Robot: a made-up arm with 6 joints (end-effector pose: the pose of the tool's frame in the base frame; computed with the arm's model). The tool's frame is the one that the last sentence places.
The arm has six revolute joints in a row. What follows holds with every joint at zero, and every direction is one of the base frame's.
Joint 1 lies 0.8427 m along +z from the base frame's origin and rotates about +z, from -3.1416 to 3.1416 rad.
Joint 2 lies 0.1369 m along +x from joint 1 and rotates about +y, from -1.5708 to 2.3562 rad.
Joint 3 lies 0.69 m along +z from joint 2 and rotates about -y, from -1.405 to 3.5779 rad.
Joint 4 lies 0.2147 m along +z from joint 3 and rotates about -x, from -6.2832 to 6.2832 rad.
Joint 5 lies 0.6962 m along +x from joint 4 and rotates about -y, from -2.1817 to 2.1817 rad.
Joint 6 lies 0.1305 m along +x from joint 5 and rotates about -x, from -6.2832 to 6.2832 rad.
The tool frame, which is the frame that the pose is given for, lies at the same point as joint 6; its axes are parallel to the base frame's.
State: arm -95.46 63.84 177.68 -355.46 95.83 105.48
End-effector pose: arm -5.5 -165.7 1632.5 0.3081 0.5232 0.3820 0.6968
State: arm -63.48 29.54 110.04 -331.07 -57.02 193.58
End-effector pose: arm 169.8 -458.9 2219.3 0.6576 -0.7060 0.0367 0.2602
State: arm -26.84 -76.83 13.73 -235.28 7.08 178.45
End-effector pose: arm -661.9 349.8 1823.6 0.1700 -0.6420 0.1949 0.7218
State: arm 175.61 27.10 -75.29 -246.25 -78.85 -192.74
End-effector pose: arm -545.9 159.4 695.2 -0.1058 0.0892 0.7933 0.5928
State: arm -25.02 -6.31 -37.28 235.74 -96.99 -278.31
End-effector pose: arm 763.3 -238.1 1425.1 0.4171 -0.0897 0.4853 0.7632
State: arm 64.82 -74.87 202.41 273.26 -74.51 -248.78
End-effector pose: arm -211.8 -155.3 323.9 -0.0108 0.5179 0.8194 0.2453
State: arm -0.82 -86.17 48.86 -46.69 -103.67 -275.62
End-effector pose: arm -1111.1 108.2 1268.7 -0.7405 -0.4105 0.0855 0.5251
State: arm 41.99 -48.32 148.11 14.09 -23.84 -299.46
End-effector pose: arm -819.7 -755.1 914.0 0.2895 -0.7429 -0.5315 0.2861
